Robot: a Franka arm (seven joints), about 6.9 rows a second.
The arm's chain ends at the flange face. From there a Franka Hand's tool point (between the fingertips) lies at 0.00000 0.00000 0.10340 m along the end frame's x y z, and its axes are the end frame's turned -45 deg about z.
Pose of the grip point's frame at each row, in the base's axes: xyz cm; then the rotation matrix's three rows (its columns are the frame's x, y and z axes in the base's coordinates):
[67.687 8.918 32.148], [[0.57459 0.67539 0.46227], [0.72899 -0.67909 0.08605], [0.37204 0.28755 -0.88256]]
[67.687 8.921 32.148], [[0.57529 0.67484 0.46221], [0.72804 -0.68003 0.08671], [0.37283 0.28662 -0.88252]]
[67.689 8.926 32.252], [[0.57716 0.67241 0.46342], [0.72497 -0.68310 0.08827], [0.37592 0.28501 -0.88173]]
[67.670 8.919 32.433], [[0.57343 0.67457 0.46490], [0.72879 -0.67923 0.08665], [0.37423 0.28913 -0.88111]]
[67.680 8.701 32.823], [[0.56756 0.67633 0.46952], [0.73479 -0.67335 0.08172], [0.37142 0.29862 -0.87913]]
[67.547 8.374 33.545], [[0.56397 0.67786 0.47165], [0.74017 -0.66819 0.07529], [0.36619 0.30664 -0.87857]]
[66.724 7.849 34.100], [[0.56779 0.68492 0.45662], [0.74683 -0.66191 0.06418], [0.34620 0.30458 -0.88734]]
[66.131 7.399 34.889], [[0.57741 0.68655 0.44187], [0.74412 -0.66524 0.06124], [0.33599 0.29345 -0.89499]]
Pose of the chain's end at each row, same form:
[62.907 8.028 41.274], [[0.88387 0.07128 0.46227], [0.03528 -0.99566 0.08605], [0.46640 -0.05974 -0.88256]]
[62.908 8.024 41.273], [[0.88398 0.07039 0.46221], [0.03395 -0.99566 0.08671], [0.46630 -0.06096 -0.88252]]
[62.897 8.013 41.369], [[0.88358 0.06735 0.46342], [0.02961 -0.99566 0.08827], [0.46735 -0.06428 -0.88173]]
[62.863 8.023 41.544], [[0.88247 0.07152 0.46490], [0.03504 -0.99562 0.08665], [0.46907 -0.06017 -0.88111]]
[62.825 7.856 41.913], [[0.87956 0.07691 0.46952], [0.04344 -0.99571 0.08172], [0.47379 -0.05148 -0.87913]]
[62.670 7.596 42.629], [[0.87811 0.08053 0.47165], [0.05090 -0.99586 0.07529], [0.47576 -0.04211 -0.87857]]
[62.003 7.185 43.275], [[0.88580 0.08282 0.45662], [0.06005 -0.99613 0.06418], [0.46017 -0.02943 -0.88734]]
[61.562 6.766 44.143], [[0.89375 0.07717 0.44187], [0.05578 -0.99657 0.06124], [0.44508 -0.03008 -0.89499]]

